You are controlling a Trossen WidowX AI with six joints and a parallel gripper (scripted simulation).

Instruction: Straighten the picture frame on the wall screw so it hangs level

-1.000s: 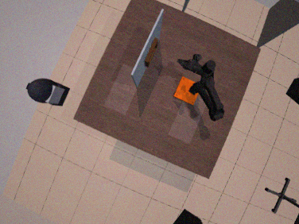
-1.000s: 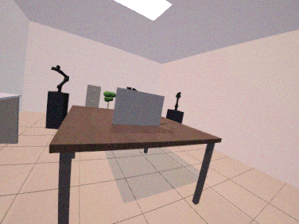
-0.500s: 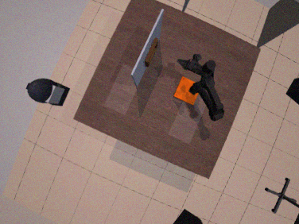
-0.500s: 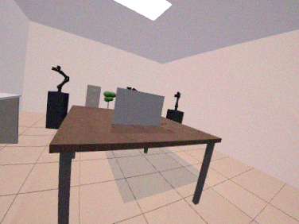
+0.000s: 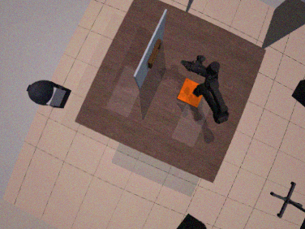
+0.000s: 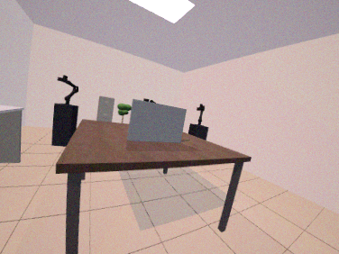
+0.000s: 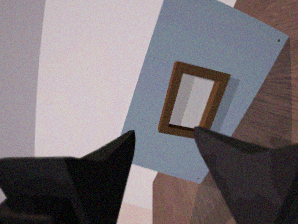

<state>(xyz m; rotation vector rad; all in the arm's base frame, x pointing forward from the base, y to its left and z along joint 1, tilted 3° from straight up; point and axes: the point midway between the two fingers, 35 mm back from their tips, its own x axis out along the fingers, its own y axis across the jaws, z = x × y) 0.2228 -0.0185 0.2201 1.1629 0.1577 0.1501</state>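
Right now my gripper tip is 20 cm short of the brown picture frame, 9 cm above it and 3 cm to the right of it. Round my gripper tip: wall panel: 21 cm ahead, 9 cm below, 4 cm to the left.
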